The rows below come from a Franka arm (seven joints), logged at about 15 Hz.
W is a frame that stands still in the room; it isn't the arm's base.
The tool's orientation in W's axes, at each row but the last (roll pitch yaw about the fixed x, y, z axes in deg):
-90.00, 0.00, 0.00
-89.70, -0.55, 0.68
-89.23, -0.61, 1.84
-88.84, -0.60, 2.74
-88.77, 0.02, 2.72
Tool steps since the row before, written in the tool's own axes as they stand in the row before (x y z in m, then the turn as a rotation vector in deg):
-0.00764, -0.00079, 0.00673, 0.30, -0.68, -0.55
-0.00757, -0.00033, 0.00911, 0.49, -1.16, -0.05
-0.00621, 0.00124, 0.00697, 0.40, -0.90, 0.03
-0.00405, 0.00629, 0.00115, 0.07, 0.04, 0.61
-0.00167, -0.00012, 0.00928, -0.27, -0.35, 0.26
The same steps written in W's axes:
-0.00764, 0.00673, 0.00079, 0.30, -0.55, 0.68
-0.00768, 0.00902, 0.00031, 0.48, -0.05, 1.16
-0.00642, 0.00678, -0.00121, 0.39, 0.03, 0.90
-0.00404, 0.00109, -0.00631, 0.04, 0.61, -0.03
-0.00211, 0.00919, 0.00032, -0.28, 0.24, 0.36

